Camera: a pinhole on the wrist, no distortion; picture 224 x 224 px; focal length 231.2 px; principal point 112.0 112.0 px. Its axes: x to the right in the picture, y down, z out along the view. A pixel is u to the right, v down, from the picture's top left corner.
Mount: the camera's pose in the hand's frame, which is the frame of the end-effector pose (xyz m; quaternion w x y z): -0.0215 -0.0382 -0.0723 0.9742 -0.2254 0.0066 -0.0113
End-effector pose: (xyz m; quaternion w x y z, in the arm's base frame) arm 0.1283 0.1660 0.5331 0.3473 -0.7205 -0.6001 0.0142
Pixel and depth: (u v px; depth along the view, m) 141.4 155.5 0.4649
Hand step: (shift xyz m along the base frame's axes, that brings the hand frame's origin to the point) 0.0870 0.1804 -0.3393
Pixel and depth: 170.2 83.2 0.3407
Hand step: -0.0299 0.1798 -0.2001
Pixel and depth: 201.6 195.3 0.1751
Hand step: 0.0694 0.0681 -0.0714
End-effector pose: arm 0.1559 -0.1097 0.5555 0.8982 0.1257 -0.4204 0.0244
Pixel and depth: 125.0 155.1 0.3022
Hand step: -0.1509 0.0968 0.1384
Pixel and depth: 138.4 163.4 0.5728
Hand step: -0.3013 0.2168 0.3472
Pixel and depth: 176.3 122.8 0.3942
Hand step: -0.1650 0.0706 0.2710
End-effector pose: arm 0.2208 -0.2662 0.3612 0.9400 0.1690 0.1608 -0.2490
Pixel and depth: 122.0 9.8 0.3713
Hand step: 0.0591 -0.1506 0.2922
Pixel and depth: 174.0 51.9 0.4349
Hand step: 0.1883 -0.1482 0.2997
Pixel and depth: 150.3 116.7 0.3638
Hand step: 0.1583 -0.0148 0.2360
